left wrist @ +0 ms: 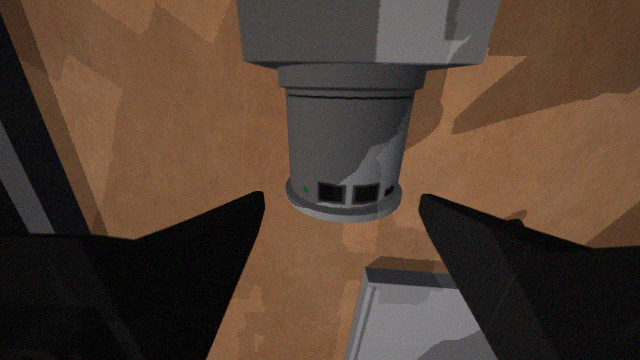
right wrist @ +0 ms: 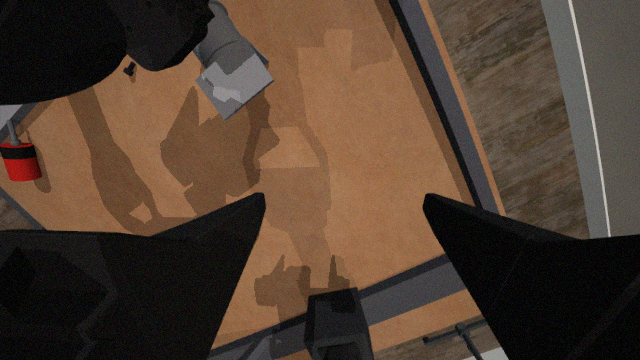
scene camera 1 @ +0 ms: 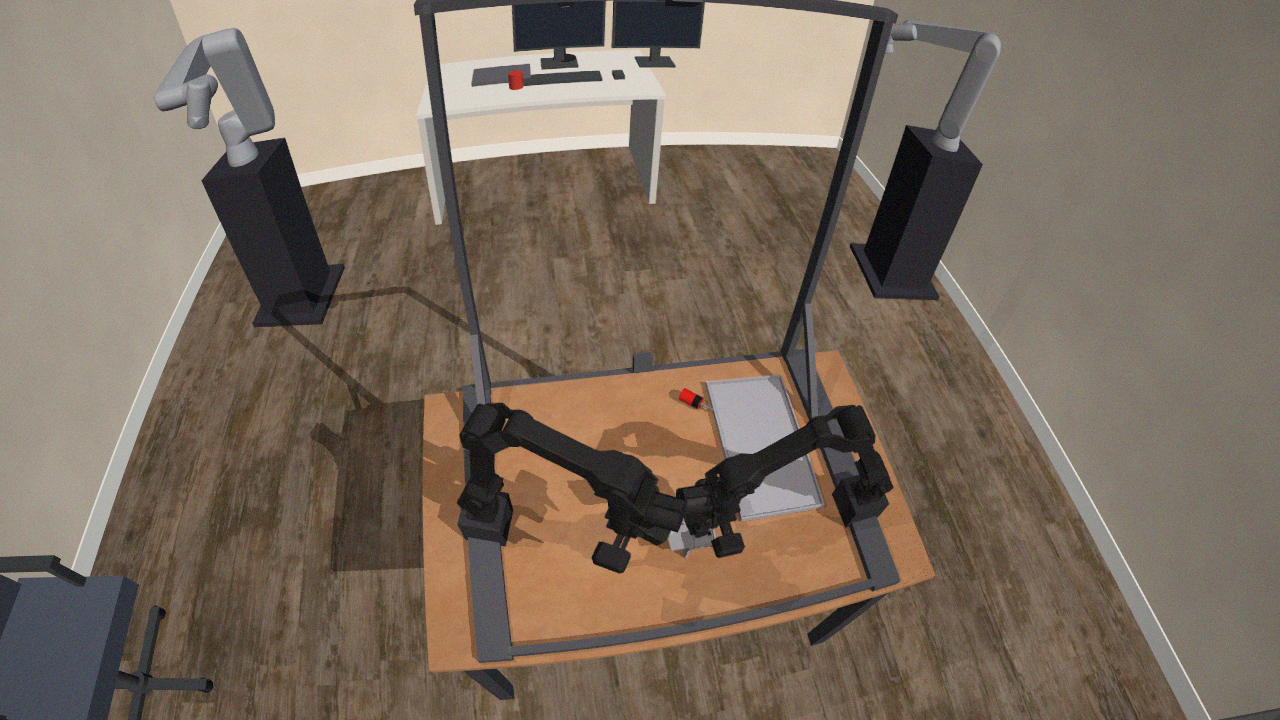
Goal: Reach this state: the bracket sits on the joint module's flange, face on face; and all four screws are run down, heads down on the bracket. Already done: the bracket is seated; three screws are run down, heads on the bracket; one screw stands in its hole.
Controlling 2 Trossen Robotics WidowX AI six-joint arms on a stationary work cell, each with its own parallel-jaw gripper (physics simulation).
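Places are measured from the left arm's base along level axes (x ahead, y left, z up), in metres.
Where they show: left gripper, fingertip midpoint: (left wrist: 341, 200) (scene camera 1: 712, 532); right gripper, fingertip midpoint: (right wrist: 344, 200) (scene camera 1: 627, 541); left arm's base at its link origin: (scene camera 1: 865, 491); right arm's base at its link origin: (right wrist: 341, 356) (scene camera 1: 482, 508).
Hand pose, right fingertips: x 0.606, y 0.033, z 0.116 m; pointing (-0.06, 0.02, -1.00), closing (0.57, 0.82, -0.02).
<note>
Things, the pixels of their top centre, and the offset from my right fingertips. Level surfaces: height alone.
- grey cylindrical joint module at its top centre: (left wrist: 354, 147) (right wrist: 202, 36) (scene camera 1: 699, 530) 0.179 m back, 0.045 m right, 0.127 m down
- pale grey bracket at its top centre: (right wrist: 231, 78) (scene camera 1: 678, 534) 0.129 m back, 0.045 m right, 0.120 m down
- small black screw at its top centre: (right wrist: 126, 67) 0.252 m back, 0.174 m right, 0.183 m down
- black screwdriver at its top centre: (scene camera 1: 698, 398) (right wrist: 2, 152) 0.289 m back, 0.426 m right, 0.159 m down
- grey tray at its top centre: (scene camera 1: 763, 441) 0.424 m back, 0.272 m right, 0.177 m down
- table at its surface level: 0.193 m down
The grey cylindrical joint module (left wrist: 350, 130) (right wrist: 220, 37) has a rim with dark square ports and a green dot at one end. The pale grey bracket (left wrist: 310, 30) (right wrist: 240, 82) (scene camera 1: 684, 540) is at its other end. My left gripper (left wrist: 341, 200) is open and empty; the module's ported end shows between its fingertips, with a gap on both sides. Screws in the bracket do not show. A small black screw (right wrist: 130, 69) is on the table. My right gripper (right wrist: 344, 200) is open and empty, apart from the module. In the scene view the arms hide most of the module.
A red and black screwdriver (scene camera 1: 690, 398) (right wrist: 21, 162) lies by the corner of the grey tray (scene camera 1: 751, 413) (left wrist: 410, 312). The two arms' wrists are close together above the table (scene camera 1: 572, 608). Dark frame rails (scene camera 1: 487, 591) run along the table's edges.
</note>
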